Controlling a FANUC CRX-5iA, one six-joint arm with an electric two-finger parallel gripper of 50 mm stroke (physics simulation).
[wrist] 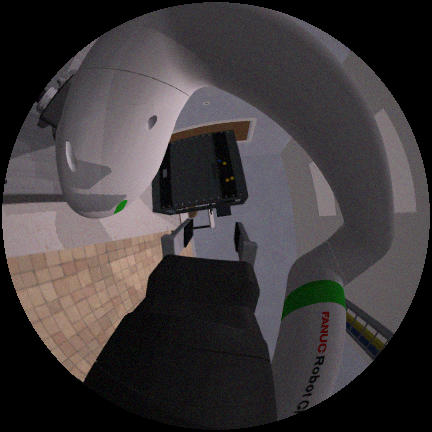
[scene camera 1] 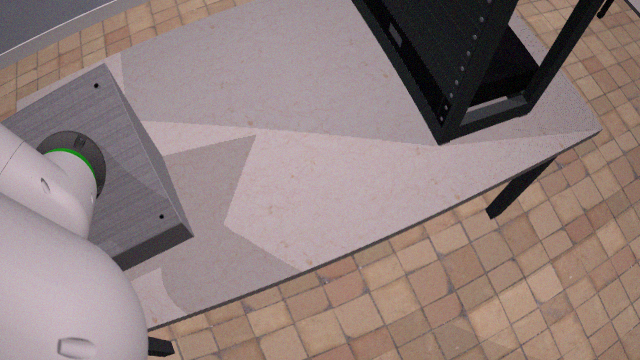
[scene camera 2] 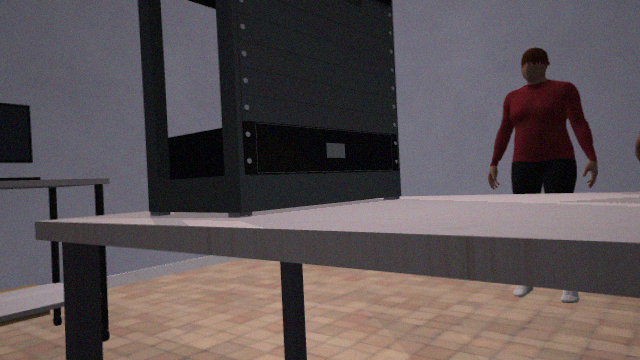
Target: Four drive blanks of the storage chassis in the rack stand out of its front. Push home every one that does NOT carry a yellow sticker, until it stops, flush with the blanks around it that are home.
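Seen in the pictures: gripper, fingertip midpoint: (wrist: pixel 213 228); arm's base, link origin: (scene camera 1: pixel 68 170).
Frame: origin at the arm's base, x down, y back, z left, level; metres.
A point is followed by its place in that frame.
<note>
The black rack (scene camera 1: pixel 478 60) {x -0.070, y -0.737, z -0.129 m} (scene camera 2: pixel 231 100) {x 0.053, y -0.766, z 0.374 m} (wrist: pixel 241 172) {x -0.366, y -0.737, z 0.025 m} stands on the table. The storage chassis (wrist: pixel 226 150) {x -0.300, y -0.728, z 0.187 m} is a dark strip near the rack's top in the wrist view, with small yellow and blue marks on its front. The marks are too small to tell which blanks carry a sticker or which stand out. The chassis front does not show clearly in the scene views. My gripper (wrist: pixel 213 228) {x -0.224, y -0.082, z -0.247 m} is open, with nothing between its fingers. It is in the air well away from the rack, which appears beyond the fingertips. The gripper does not show in the scene views.
The arm (scene camera 1: pixel 45 290) {x -0.461, y -0.192, z -0.387 m} (wrist: pixel 115 125) {x -0.185, y 0.034, z -0.170 m} rises from a grey plinth (scene camera 1: pixel 125 210) {x 0.094, y -0.067, z -0.072 m} on the table (scene camera 1: pixel 325 200) {x 0.246, y -0.445, z -0.145 m} (scene camera 2: pixel 450 220) {x 0.246, y -0.403, z 0.372 m}; its links cover part of the wrist view. A black unit (scene camera 2: pixel 300 150) {x 0.133, y -0.745, z 0.230 m} with a pale label sits low in the rack. A person in red (scene camera 2: pixel 545 120) stands behind the table.
</note>
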